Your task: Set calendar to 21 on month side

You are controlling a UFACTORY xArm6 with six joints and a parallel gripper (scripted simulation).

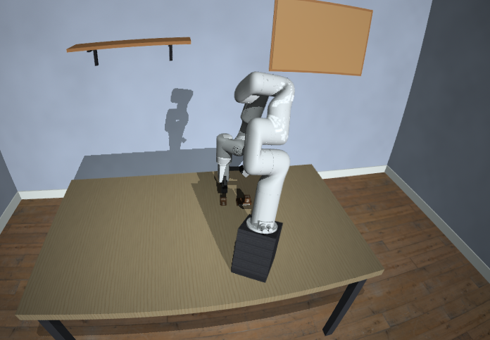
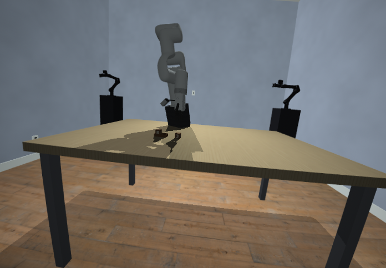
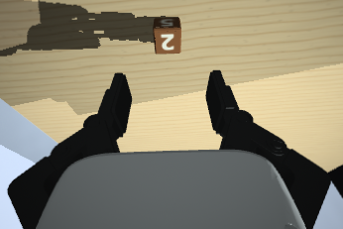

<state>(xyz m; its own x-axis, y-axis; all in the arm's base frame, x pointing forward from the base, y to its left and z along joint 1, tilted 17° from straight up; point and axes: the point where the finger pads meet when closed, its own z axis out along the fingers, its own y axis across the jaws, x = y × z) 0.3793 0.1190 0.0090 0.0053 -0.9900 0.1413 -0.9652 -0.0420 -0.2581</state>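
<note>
The brown wooden tray is 11 cm to the right of my hand and 11 cm below it.
</note>
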